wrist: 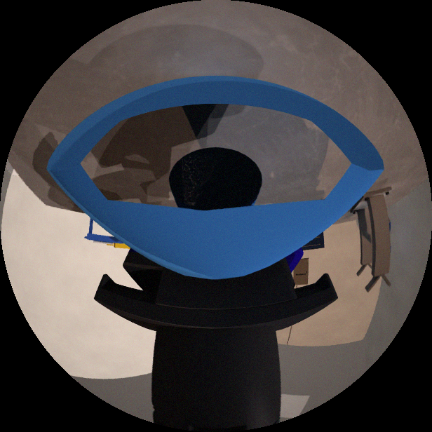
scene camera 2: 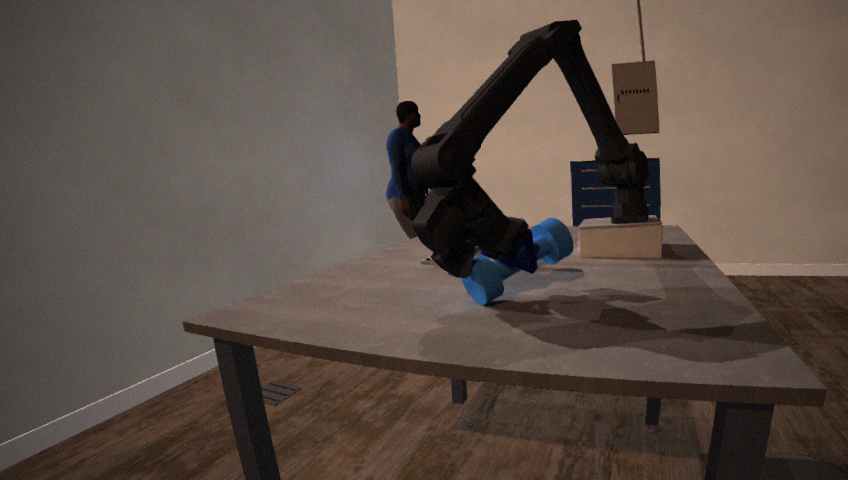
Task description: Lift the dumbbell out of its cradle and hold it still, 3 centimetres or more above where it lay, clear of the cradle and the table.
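Pixels of known places: gripper, fingertip midpoint: (scene camera 2: 528, 268); arm's base, origin of the base link: (scene camera 2: 630, 220).
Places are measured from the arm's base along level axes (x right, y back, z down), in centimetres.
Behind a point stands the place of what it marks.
The blue dumbbell (scene camera 2: 484, 283) @[x -52.5, y -18.7, z 3.4 cm] (wrist: 215, 240) is tilted in the scene view, its near head low and its far head higher. The far head is above the table (scene camera 2: 333, 315) @[x -62.4, y -42.0, z 8.0 cm] (wrist: 310, 55), with a shadow below it. The near head's lower edge is at or very close to the table top; any gap is too small to tell. My gripper (scene camera 2: 522, 255) @[x -41.3, y -15.0, z 3.4 cm] is shut on the dumbbell's handle between the two heads, its dark blue fingers around it. In the wrist view a blue head fills the middle and hides the fingertips. The cradle cannot be made out in either view.
The arm's base stands on a pale block (scene camera 2: 618, 240) @[x -7.5, y -2.4, z 3.8 cm] at the table's far end. A blue drawer cabinet (scene camera 2: 580, 196) stands behind it. A person (scene camera 2: 401, 160) in a blue top stands beyond the table's left side, partly behind the arm. A box (scene camera 2: 635, 107) hangs on the back wall.
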